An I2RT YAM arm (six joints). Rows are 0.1 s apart.
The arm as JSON. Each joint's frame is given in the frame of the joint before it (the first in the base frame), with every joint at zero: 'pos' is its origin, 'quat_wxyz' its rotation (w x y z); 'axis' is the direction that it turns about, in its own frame. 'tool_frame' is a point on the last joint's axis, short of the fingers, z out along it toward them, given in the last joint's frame.
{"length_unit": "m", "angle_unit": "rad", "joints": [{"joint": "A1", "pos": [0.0, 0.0, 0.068], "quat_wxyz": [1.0, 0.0, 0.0, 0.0], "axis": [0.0, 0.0, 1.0]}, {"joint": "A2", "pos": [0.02, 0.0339, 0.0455], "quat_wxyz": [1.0, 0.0, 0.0, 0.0], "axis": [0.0, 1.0, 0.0]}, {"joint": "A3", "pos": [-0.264, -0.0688, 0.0], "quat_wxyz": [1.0, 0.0, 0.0, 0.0], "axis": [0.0, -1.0, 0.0]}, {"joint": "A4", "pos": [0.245, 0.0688, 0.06], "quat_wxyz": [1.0, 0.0, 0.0, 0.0], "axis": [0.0, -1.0, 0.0]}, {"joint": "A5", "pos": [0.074, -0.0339, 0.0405], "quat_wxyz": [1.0, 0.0, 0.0, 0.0], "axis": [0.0, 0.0, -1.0]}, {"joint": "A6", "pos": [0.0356, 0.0, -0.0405], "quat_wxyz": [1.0, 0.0, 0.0, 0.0], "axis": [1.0, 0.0, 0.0]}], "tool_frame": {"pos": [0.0, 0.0, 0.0], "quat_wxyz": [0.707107, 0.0, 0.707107, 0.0]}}
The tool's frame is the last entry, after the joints.
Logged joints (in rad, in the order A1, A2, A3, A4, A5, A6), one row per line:
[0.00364 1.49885 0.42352 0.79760 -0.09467 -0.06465]
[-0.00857 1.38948 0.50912 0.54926 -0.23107 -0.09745]
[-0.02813 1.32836 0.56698 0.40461 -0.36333 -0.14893]
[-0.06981 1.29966 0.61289 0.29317 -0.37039 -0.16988]
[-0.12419 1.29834 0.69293 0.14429 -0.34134 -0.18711]
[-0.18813 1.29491 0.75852 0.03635 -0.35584 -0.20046]
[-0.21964 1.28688 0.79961 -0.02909 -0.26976 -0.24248]
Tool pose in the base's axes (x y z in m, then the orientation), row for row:
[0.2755 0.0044 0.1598 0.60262 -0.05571 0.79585 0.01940]
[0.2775 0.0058 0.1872 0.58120 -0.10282 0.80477 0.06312]
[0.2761 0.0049 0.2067 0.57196 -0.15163 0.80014 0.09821]
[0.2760 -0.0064 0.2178 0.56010 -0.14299 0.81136 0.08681]
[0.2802 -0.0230 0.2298 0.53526 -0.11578 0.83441 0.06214]
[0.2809 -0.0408 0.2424 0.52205 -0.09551 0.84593 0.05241]
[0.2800 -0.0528 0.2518 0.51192 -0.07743 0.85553 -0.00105]
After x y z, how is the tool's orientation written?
As a quaternion, w x y z.
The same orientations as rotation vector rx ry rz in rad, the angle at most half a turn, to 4 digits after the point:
[-0.1290 1.8430 0.0449]
[-0.2402 1.8802 0.1475]
[-0.3556 1.8766 0.2303]
[-0.3370 1.9124 0.2046]
[-0.2758 1.9875 0.1480]
[-0.2288 2.0264 0.1255]
[-0.1863 2.0583 -0.0025]

